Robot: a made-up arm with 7 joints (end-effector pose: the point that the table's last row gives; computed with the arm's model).
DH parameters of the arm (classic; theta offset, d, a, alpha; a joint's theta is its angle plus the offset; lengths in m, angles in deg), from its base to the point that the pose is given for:
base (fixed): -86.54 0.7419 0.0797 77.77
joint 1: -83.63 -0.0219 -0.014 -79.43
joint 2: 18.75 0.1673 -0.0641 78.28
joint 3: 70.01 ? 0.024 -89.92
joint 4: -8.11 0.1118 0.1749 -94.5
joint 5: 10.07 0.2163 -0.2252 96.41
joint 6: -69.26 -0.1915 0.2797 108
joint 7: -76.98 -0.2 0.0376 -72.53
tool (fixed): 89.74 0.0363 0 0
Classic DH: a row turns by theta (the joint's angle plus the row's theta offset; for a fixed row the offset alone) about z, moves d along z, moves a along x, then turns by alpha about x.
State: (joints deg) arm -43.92 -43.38 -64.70 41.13 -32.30 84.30 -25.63
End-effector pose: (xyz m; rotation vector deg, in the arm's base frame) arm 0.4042 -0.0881 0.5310 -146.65 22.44 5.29
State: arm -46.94 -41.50 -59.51 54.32 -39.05 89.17 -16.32
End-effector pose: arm 0.4711 -0.1631 0.6364 -158.21 34.27 -21.47
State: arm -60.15 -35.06 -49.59 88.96 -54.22 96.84 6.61
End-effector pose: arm 0.4117 -0.4018 0.9306 130.74 -89.30 68.43
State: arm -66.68 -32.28 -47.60 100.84 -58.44 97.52 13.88
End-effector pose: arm 0.3132 -0.4991 0.9812 108.76 -110.43 68.39
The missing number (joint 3, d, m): 0.1018
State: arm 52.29 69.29 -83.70 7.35 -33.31 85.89 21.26
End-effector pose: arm 0.2689 0.2268 0.9195 77.78 6.24 100.35
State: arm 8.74 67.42 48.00 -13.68 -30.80 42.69 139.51
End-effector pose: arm -0.2544 -0.4626 1.0317 -93.90 -87.83 -101.97
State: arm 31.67 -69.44 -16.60 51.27 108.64 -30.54 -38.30
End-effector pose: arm 0.1908 -0.2849 1.1803 -3.22 -7.00 161.33
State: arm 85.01 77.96 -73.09 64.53 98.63 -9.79 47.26
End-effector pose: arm 0.0764 -0.1273 1.0749 -26.03 79.20 17.09
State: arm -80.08 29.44 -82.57 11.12 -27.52 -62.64 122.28
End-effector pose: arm -0.2515 -0.0516 0.6835 71.12 90.66 -26.51
